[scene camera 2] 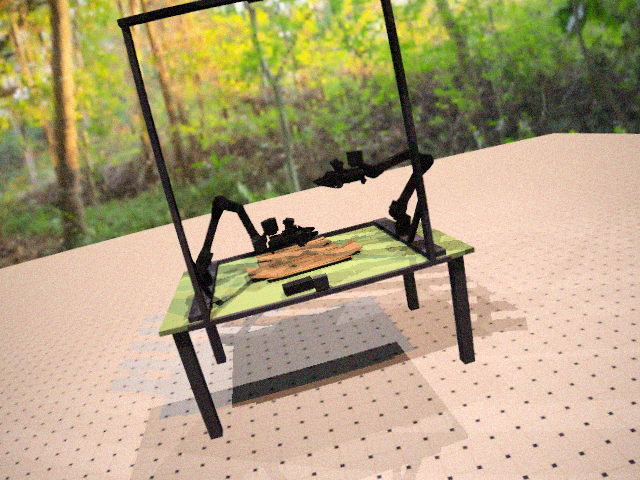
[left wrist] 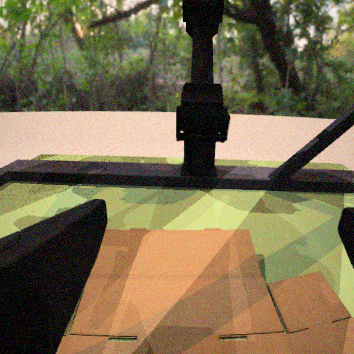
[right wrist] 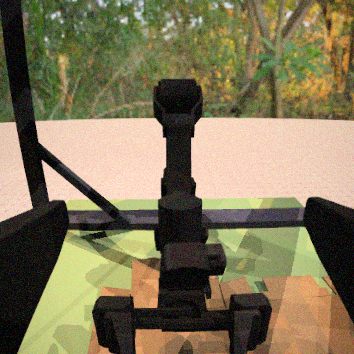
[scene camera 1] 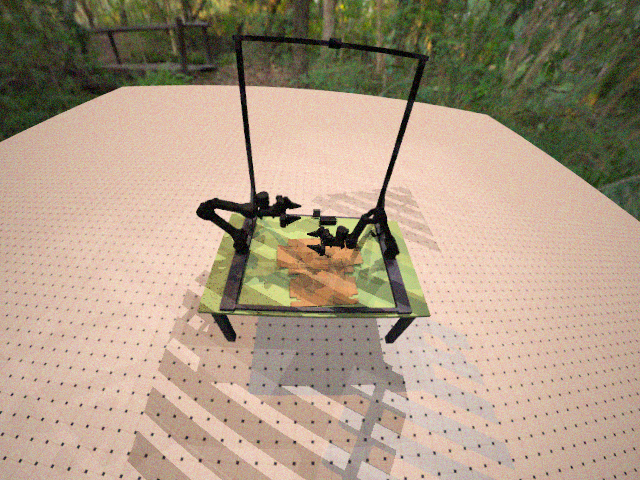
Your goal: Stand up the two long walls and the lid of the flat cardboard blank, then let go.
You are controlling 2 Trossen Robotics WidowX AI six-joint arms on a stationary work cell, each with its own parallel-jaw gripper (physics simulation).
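Pixels of known places: left gripper, fingertip midpoint: (scene camera 2: 316,229) (left wrist: 224,215) (scene camera 1: 306,239); right gripper, fingertip midpoint: (scene camera 2: 314,183) (right wrist: 187,210) (scene camera 1: 301,211); left arm's base, origin of the base link: (scene camera 1: 389,255); right arm's base, origin of the base link: (scene camera 2: 404,233) (left wrist: 198,170) (scene camera 1: 241,250).
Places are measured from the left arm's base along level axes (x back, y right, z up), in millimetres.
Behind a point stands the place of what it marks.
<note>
The orange-brown cardboard blank (scene camera 1: 323,289) {y -246, x -427, z -12 mm} (scene camera 2: 305,262) {y -12, x -448, z -17 mm} (left wrist: 200,300) {y -2, x -613, z -15 mm} (right wrist: 295,310) {y -200, x -329, z -9 mm} lies flat or nearly flat on the camouflage-patterned table, with no wall or lid clearly upright. My left gripper (scene camera 1: 310,241) {y -1, x -527, z 116 mm} (scene camera 2: 315,231) {y -1, x -527, z 116 mm} (left wrist: 224,215) {y -1, x -527, z 116 mm} is open and empty, low above the blank's far part in scene camera 1. Its fingers hide parts of the blank in the left wrist view. My right gripper (scene camera 1: 298,212) {y 1, x -563, z 316 mm} (scene camera 2: 315,181) {y 1, x -563, z 316 mm} is open and empty, high above the table, apart from the blank. In the right wrist view the left arm hides the blank's middle.
The green table (scene camera 1: 263,291) {y -267, x -748, z -19 mm} (scene camera 2: 237,302) {y 263, x -141, z -19 mm} (right wrist: 55,310) {y 219, x -313, z -19 mm} has dark rails and a tall black overhead frame (scene camera 1: 244,113) {y 340, x -882, z 679 mm} (scene camera 2: 149,113) {y 378, x -40, z 711 mm}. Small black blocks (scene camera 1: 327,220) {y 287, x -385, z 16 mm} (scene camera 2: 298,286) {y 331, x -377, z 5 mm} are by the rail at the far side in scene camera 1. The two arms reach close to each other.
</note>
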